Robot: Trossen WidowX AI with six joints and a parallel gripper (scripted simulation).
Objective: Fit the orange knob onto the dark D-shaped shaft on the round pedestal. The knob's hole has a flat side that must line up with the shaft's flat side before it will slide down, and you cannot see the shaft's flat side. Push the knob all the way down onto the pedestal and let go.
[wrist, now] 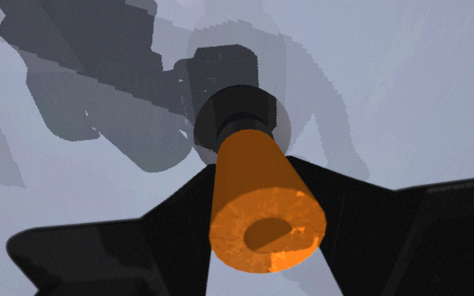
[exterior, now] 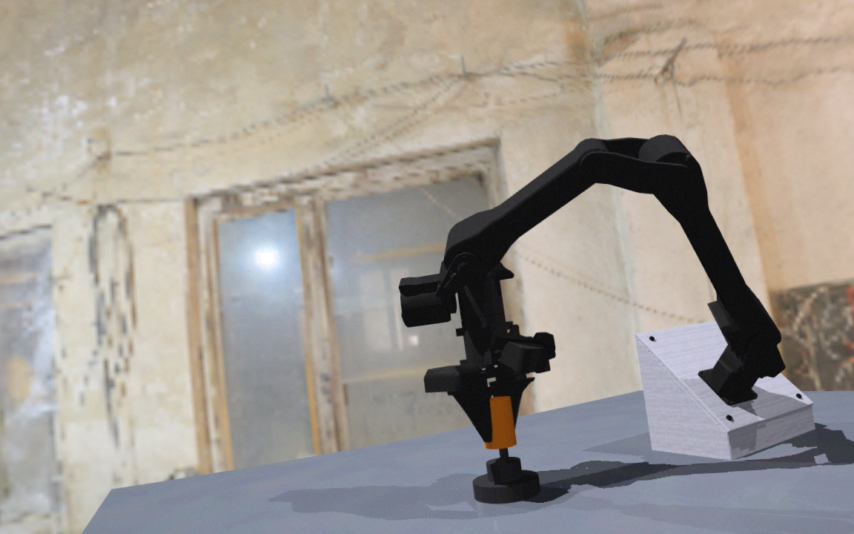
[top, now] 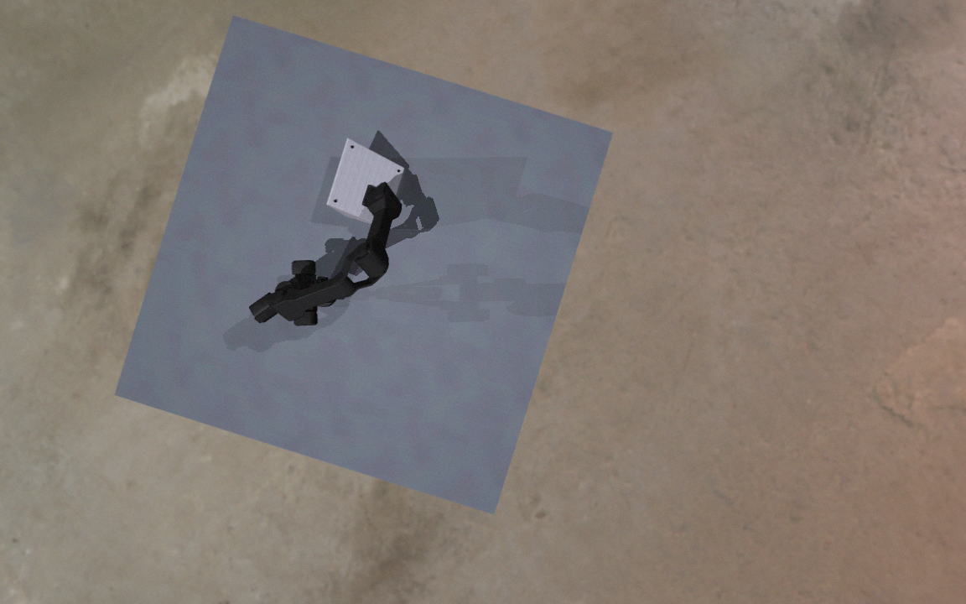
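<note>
The orange knob lies 2 cm above my gripper tip. Round my gripper tip: dark pedestal (4 cm below).
</note>
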